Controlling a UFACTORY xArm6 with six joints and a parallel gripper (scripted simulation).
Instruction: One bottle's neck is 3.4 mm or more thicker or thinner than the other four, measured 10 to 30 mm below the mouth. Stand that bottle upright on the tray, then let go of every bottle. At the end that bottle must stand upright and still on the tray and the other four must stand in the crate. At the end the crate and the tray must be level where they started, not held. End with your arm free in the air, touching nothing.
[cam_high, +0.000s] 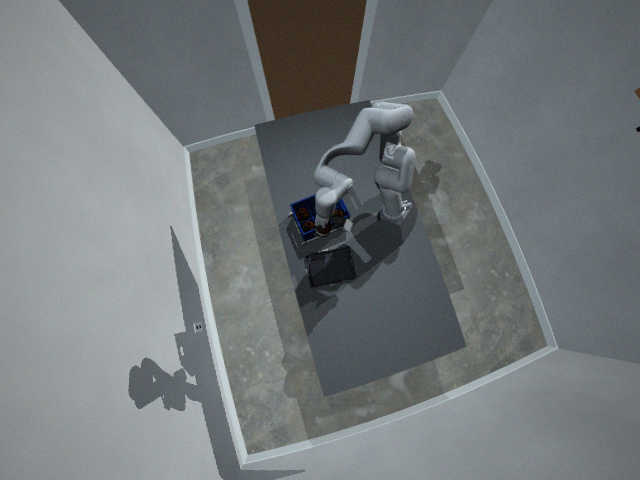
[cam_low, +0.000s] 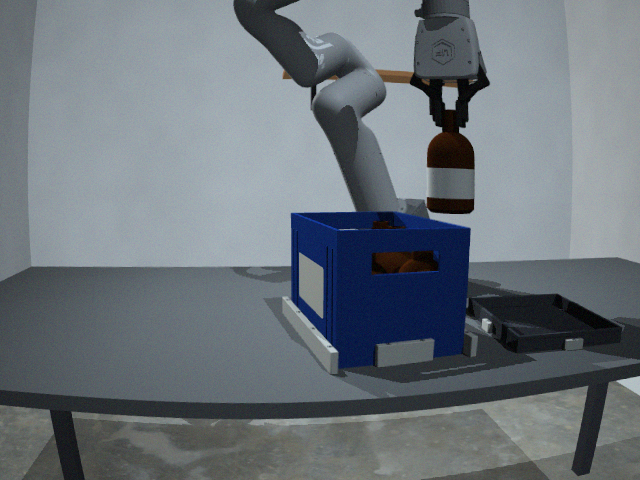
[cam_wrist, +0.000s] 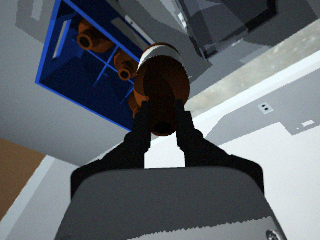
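Right now my hand is 70 mm above the bottle. Also, from my hand: blue crate: 10 mm behind, 120 mm to the right, 250 mm below; dark tray: 10 mm ahead, 170 mm to the left, 320 mm below.
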